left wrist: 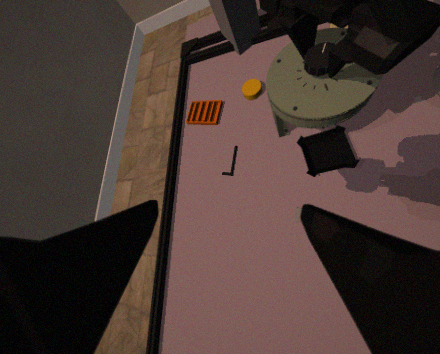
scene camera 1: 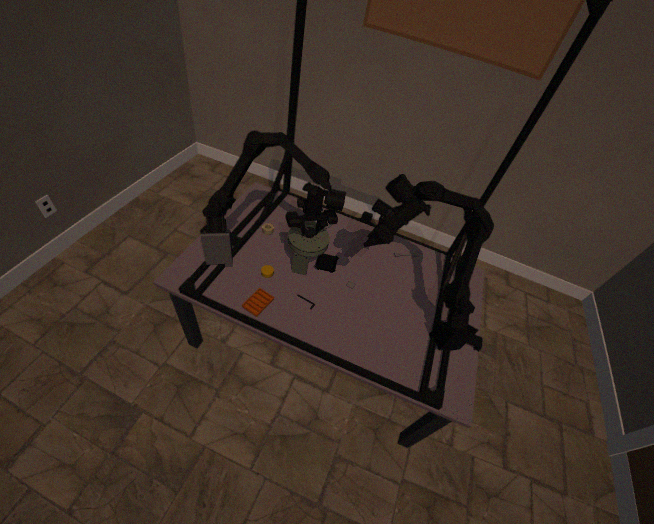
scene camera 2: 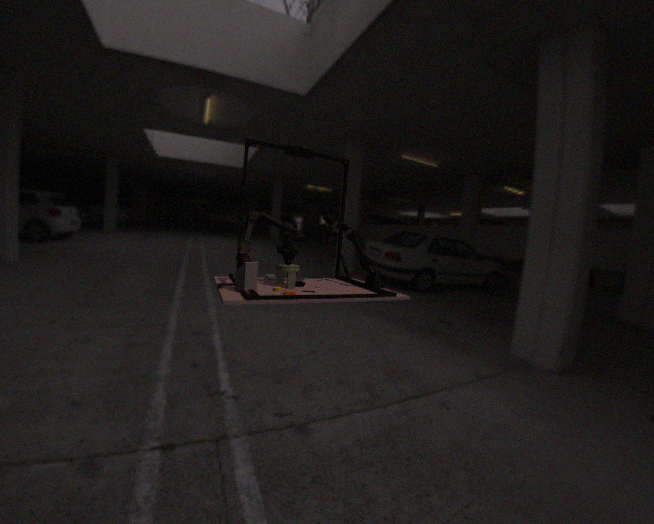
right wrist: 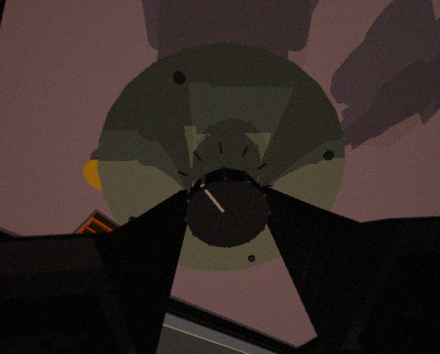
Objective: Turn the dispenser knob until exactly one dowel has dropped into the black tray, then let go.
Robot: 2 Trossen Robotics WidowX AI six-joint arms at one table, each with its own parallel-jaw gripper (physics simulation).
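Seen in the pictures: left gripper, fingertip midpoint: [left wrist: 230, 209] [scene camera 1: 366, 241] [scene camera 2: 324, 244]; right gripper, fingertip midpoint: [scene camera 2: 288, 264] [right wrist: 224, 194]; left arm's base at its link origin: [scene camera 1: 457, 326] [scene camera 2: 373, 273]; right arm's base at its link origin: [scene camera 1: 216, 232] [scene camera 2: 246, 266].
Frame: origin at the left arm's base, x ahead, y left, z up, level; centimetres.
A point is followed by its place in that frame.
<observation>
The round green dispenser [scene camera 1: 308, 247] {x 47.7, y -37.6, z 3.1 cm} [scene camera 2: 280, 274] [left wrist: 290, 95] {x 46.0, y -38.1, z 3.1 cm} [right wrist: 145, 190] {x 51.8, y -43.3, z 3.1 cm} stands on the table. Its dark knob [left wrist: 317, 66] {x 45.4, y -42.1, z 6.0 cm} [right wrist: 227, 220] {x 46.5, y -43.4, z 6.0 cm} has a white pointer line, aimed up and left in the right wrist view. My right gripper [scene camera 1: 310, 229] {x 46.5, y -43.6, z 3.8 cm} [right wrist: 224, 194] {x 46.5, y -43.6, z 3.8 cm} is shut on the knob from above, with a finger on either side. The black tray [scene camera 1: 327, 263] {x 37.3, y -41.3, z -11.2 cm} [left wrist: 328, 151] {x 38.2, y -41.4, z -11.2 cm} lies beside the dispenser; no dowel shows in it, though its inside is very dark. My left gripper [scene camera 1: 368, 244] {x 32.4, y -24.6, z 19.0 cm} [left wrist: 230, 209] {x 32.4, y -24.6, z 19.0 cm} is open and empty, raised above the table, right of the tray in scene camera 1.
A yellow disc [scene camera 1: 266, 271] {x 63.2, y -37.3, z -9.5 cm} [left wrist: 251, 89] {x 62.1, y -37.7, z -9.5 cm}, an orange slotted block [scene camera 1: 258, 301] {x 67.1, y -24.4, z -11.0 cm} [left wrist: 204, 112] {x 66.2, y -24.3, z -9.8 cm} and a black hex key [scene camera 1: 306, 300] {x 49.2, y -23.3, z -11.0 cm} [left wrist: 234, 161] {x 48.8, y -23.7, z -11.0 cm} lie on the table. A pale ring [scene camera 1: 267, 228] {x 60.9, y -63.2, z -10.8 cm} lies behind, left of the dispenser. A grey box [scene camera 1: 217, 249] {x 81.1, y -42.3, z -1.1 cm} stands at the left frame rail.
</observation>
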